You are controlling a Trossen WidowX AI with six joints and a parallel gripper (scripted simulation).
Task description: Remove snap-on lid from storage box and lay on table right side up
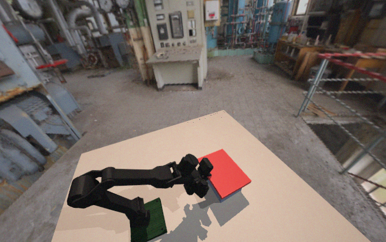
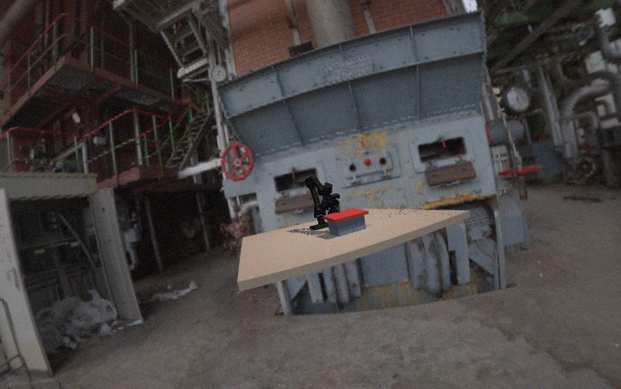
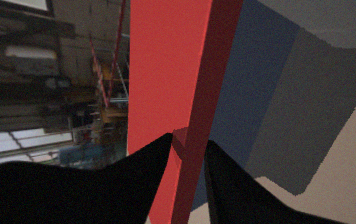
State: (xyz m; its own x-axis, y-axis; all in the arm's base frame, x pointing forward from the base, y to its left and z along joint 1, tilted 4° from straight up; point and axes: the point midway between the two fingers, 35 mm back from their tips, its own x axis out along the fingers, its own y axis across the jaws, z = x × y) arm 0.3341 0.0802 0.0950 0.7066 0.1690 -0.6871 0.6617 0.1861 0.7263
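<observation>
Right now the red lid is 70 mm ahead of my gripper tip and 20 mm to the left of it. From my gripper tip the other things lie so: storage box: 70 mm ahead, 60 mm below, 20 mm to the left.
</observation>
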